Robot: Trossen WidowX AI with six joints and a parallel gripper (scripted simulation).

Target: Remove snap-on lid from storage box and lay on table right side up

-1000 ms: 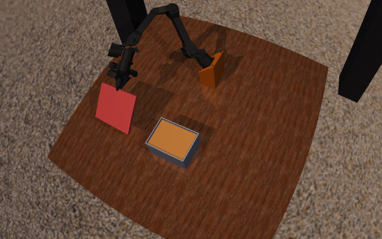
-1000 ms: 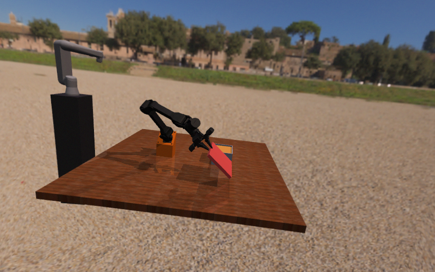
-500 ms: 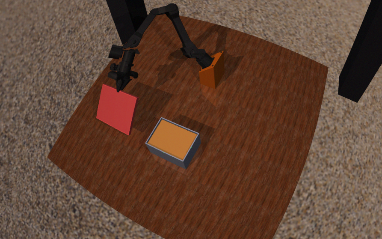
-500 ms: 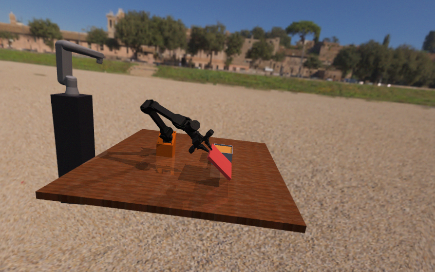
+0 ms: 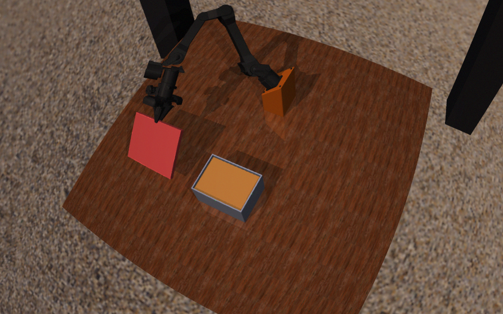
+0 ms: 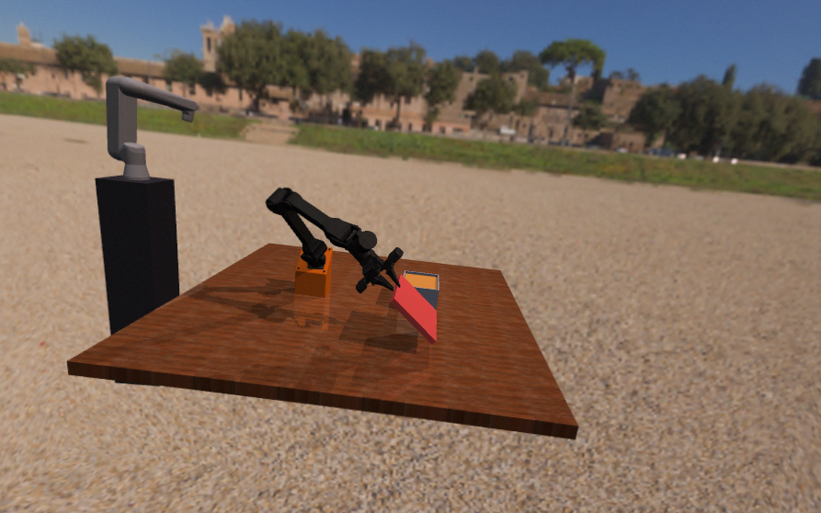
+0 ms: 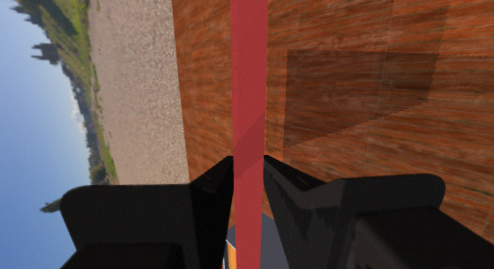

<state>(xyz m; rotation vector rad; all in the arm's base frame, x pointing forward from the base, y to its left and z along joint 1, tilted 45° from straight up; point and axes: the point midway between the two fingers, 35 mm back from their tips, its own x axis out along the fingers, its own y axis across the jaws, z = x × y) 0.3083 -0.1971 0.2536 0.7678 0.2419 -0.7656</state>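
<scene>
Now: the red lid 70 mm ahead of my gripper tip and 50 mm below it. From my gripper tip the other things lie so: storage box 90 mm ahead, 320 mm to the left, 120 mm below.
</scene>
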